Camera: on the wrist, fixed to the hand. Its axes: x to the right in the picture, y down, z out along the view.
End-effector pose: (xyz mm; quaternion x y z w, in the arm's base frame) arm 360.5 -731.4 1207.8 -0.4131 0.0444 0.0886 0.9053
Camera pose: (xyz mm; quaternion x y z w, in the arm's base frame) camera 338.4 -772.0 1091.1 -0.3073 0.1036 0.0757 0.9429
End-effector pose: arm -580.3 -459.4 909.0 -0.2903 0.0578 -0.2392 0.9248
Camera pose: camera -588.0 -463.5 783.7 -0.1674 0.0777 -0.2449 0.9518
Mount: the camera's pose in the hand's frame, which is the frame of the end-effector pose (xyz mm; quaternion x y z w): -8.8 64.6 -107.3 0.1171 0.0479 0.0141 0.9919
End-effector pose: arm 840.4 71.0 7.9 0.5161 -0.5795 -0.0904 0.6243
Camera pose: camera 893.9 164.3 72.7 0.5811 -0.5627 0.0117 0.5878
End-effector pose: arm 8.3 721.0 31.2 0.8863 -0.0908 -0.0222 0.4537
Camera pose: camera 3.6 771.5 146.1 0.9319 -0.0834 0.0375 0.3509
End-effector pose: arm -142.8 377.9 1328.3 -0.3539 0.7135 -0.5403 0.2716
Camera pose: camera -233.8 457.7 1294.9 -0.2833 0.6624 -0.6326 0.2843
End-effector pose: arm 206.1 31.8 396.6 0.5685 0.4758 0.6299 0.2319
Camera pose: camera 123.8 -40.0 458.6 0.5675 0.5487 0.5995 0.1318
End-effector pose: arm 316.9 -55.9 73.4 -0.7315 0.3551 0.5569 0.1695
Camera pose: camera 344.5 -166.6 125.7 -0.7273 0.4358 0.4781 0.2289
